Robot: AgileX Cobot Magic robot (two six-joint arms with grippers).
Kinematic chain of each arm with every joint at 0, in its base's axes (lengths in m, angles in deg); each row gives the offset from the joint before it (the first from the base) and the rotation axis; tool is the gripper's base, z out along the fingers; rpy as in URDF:
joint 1: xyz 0 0 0.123 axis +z
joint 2: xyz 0 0 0 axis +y
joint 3: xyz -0.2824 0 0.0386 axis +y
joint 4: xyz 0.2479 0 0.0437 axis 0.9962 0 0.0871
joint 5: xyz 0 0 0 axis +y
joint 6: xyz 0.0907 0 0.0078 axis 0.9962 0 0.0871
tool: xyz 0 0 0 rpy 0 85 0
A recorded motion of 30 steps. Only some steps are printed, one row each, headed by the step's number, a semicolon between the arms.
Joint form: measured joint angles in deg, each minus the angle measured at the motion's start. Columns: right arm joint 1, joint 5, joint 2, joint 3, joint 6, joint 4; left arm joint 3, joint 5, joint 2, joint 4, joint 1, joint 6.
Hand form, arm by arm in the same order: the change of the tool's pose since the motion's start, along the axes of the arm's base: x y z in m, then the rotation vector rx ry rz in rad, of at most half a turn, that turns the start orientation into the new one. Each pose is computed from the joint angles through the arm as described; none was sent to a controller.
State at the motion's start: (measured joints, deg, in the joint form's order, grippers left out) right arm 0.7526 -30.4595 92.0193 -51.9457 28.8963 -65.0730; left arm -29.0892 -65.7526 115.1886 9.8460 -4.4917 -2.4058
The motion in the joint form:
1: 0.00 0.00 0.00 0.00 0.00 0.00; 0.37 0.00 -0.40 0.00 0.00 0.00
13: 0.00 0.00 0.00 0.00 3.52 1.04; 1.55 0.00 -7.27 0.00 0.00 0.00
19: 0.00 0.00 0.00 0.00 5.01 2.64; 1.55 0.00 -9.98 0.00 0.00 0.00
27: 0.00 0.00 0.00 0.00 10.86 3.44; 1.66 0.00 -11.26 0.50 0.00 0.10
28: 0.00 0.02 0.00 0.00 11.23 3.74; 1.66 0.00 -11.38 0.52 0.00 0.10
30: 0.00 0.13 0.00 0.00 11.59 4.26; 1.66 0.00 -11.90 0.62 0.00 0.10
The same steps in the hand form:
1: 0.0000 0.0000 0.0000 0.0000 0.0000 0.0000; -0.0015 0.0001 0.0012 0.0000 -0.0005 0.0000
13: 0.0004 -0.0004 0.0006 0.0655 0.0290 -0.0299; -0.0054 0.0004 0.0337 -0.0078 -0.0995 0.0000
19: 0.0011 -0.0009 0.0016 0.1101 0.0412 -0.0537; -0.0060 0.0005 0.0477 -0.0115 -0.1467 0.0000
27: 0.0014 -0.0012 0.0020 0.2064 0.0887 -0.0931; -0.0071 -0.0002 0.0539 -0.0094 -0.1676 -0.0088
28: 0.0016 -0.0014 0.0022 0.2161 0.0918 -0.0981; -0.0071 -0.0002 0.0545 -0.0095 -0.1697 -0.0091
30: 0.0018 -0.0017 0.0024 0.2280 0.0953 -0.1065; -0.0074 -0.0003 0.0572 -0.0097 -0.1788 -0.0108

